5 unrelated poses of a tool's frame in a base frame.
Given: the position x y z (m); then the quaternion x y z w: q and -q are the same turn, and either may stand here.
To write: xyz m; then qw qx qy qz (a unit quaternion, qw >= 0). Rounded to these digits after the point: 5 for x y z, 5 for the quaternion.
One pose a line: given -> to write
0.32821 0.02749 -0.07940 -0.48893 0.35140 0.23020 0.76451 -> 0.32821 0.02749 -0.07940 0.76451 -0.48893 0.35140 0.23020
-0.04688 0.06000 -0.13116 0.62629 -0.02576 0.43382 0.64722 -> -0.04688 0.06000 -0.13116 0.64722 0.62629 -0.02576 0.43382
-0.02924 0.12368 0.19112 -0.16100 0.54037 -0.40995 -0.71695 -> -0.02924 0.12368 0.19112 0.71695 0.16100 -0.54037 0.40995
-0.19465 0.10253 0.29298 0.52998 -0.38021 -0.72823 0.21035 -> -0.19465 0.10253 0.29298 0.21035 0.52998 -0.38021 -0.72823
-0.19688 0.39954 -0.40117 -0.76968 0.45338 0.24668 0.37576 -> -0.19688 0.39954 -0.40117 0.37576 -0.76968 0.45338 0.24668
